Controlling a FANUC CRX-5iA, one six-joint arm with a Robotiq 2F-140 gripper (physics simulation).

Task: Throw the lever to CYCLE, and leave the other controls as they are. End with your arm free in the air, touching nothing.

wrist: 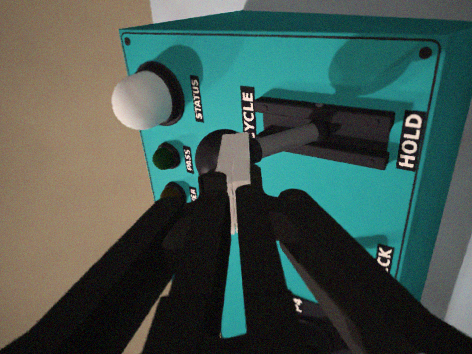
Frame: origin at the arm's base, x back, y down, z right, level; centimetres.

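Seen in the pictures: gripper, fingertip midpoint: (pixel 236 154).
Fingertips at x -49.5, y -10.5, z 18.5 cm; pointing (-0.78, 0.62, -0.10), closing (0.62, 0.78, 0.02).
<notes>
Pixels of each thing's top centre, then the offset from my fingertips to it. "spot": a spot on its surface instead. Level surfaces: height alone.
- grey rod, surface spot: (pixel 290 140) spot: dx -0.4, dy +5.1, dz -0.9 cm
- CYCLE label, surface spot: (pixel 248 107) spot: dx -6.7, dy +6.6, dz -0.6 cm
- teal panel, its level: dy +8.9 cm
- white STATUS dome, surface spot: (pixel 142 100) spot: dx -13.1, dy +0.1, dz +0.1 cm
- green PASS lamp, surface spot: (pixel 165 156) spot: dx -14.7, dy +2.2, dz -6.8 cm
- amber lamp, surface spot: (pixel 173 192) spot: dx -14.8, dy +2.5, dz -11.3 cm
- Partly hidden P4, surface spot: (pixel 298 305) spot: dx -1.0, dy +8.1, dz -21.3 cm
- CHECK-side, surface spot: (pixel 384 257) spot: dx +5.5, dy +10.8, dz -11.5 cm
The lever has a grey rod (pixel 290 140) that rises from near the middle of its dark slot (pixel 370 155). Its round black knob (pixel 207 152) shows on the CYCLE side in the picture, partly hidden behind the fingertips. The CYCLE label (pixel 248 107) is at the slot's left end and partly covered; the HOLD label (pixel 411 141) is at its right end. My gripper (pixel 236 154) is shut and empty, its pale tips overlapping the knob's right part in the view. Whether they touch the knob I cannot tell.
The teal panel (pixel 320 200) also carries a white STATUS dome (pixel 142 100), a green PASS lamp (pixel 165 156) and an amber lamp (pixel 173 192) close to the left finger linkage. Partly hidden P4 (pixel 298 305) and CHECK-side (pixel 384 257) labels show lower right.
</notes>
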